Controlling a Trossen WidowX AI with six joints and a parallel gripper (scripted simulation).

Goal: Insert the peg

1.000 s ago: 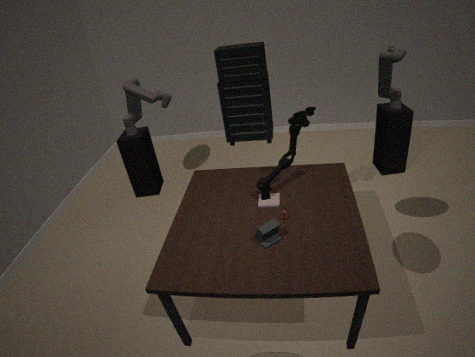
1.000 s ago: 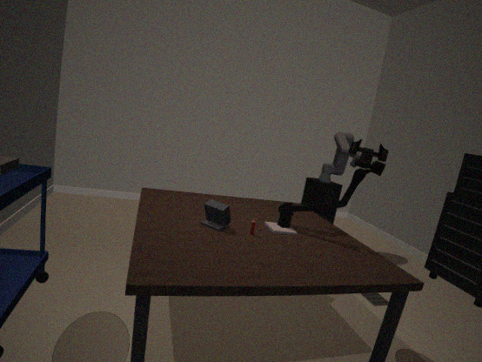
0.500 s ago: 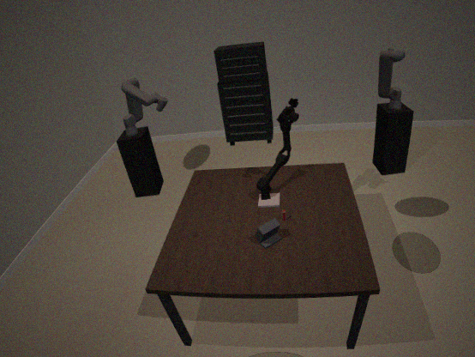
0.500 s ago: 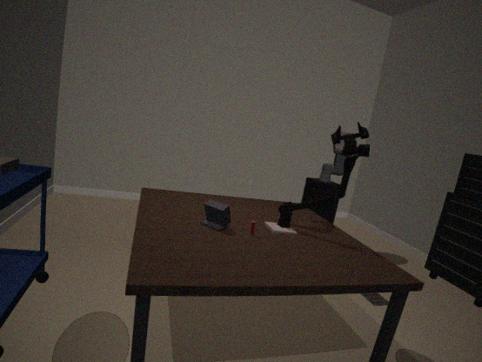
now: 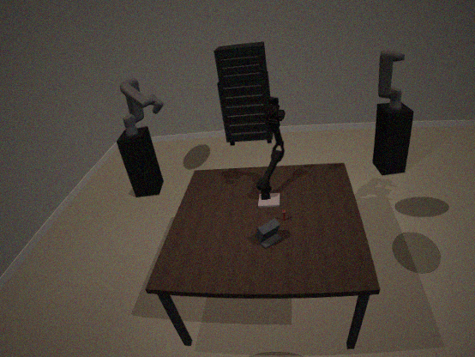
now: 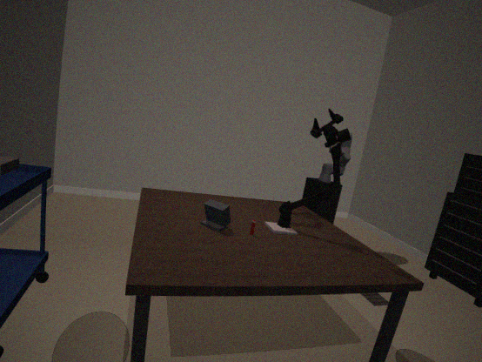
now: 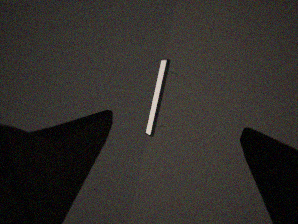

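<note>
My gripper tip is now 640 mm above the red peg, 280 mm short of it and 30 mm to the left of it. The rest, counted from my gripper tip: grey sloped panel block 620 mm below, 440 mm ahead, 150 mm to the right.
</note>
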